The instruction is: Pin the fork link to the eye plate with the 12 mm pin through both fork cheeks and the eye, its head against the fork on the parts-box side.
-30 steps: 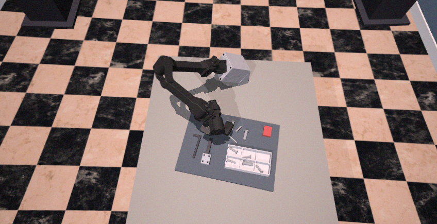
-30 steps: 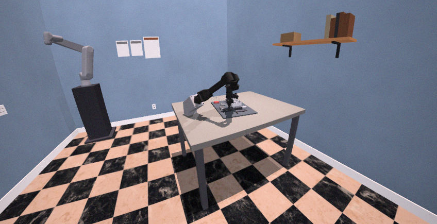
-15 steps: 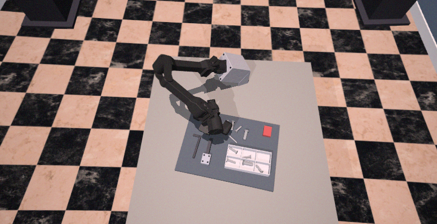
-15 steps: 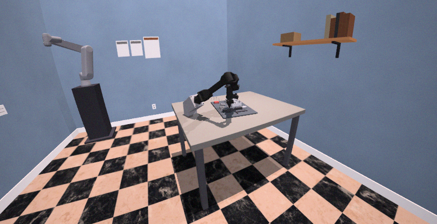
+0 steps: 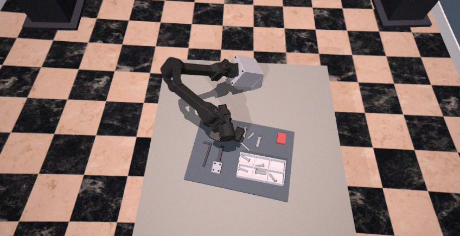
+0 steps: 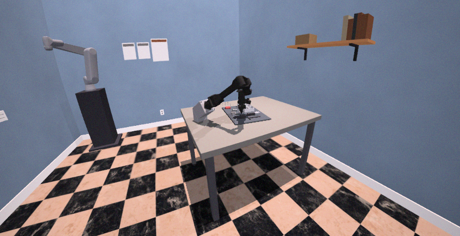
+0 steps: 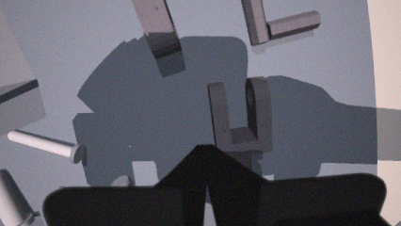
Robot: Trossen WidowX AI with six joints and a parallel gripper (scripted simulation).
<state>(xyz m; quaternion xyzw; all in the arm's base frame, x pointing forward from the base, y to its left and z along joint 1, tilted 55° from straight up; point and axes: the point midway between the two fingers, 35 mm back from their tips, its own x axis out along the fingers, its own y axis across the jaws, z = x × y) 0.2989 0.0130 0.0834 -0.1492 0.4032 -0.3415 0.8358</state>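
Now: the dark fork link 6 cm below my hand, 2 cm to the right of it and 2 cm behind it. From my hand the other things lie so: dark l-shaped bar (8 cm to the right, 6 cm below, 6 cm ahead); then pin (10 cm to the left, 6 cm below, 5 cm ahead); then eye plate (8 cm ahead, 6 cm below, 2 cm to the right).
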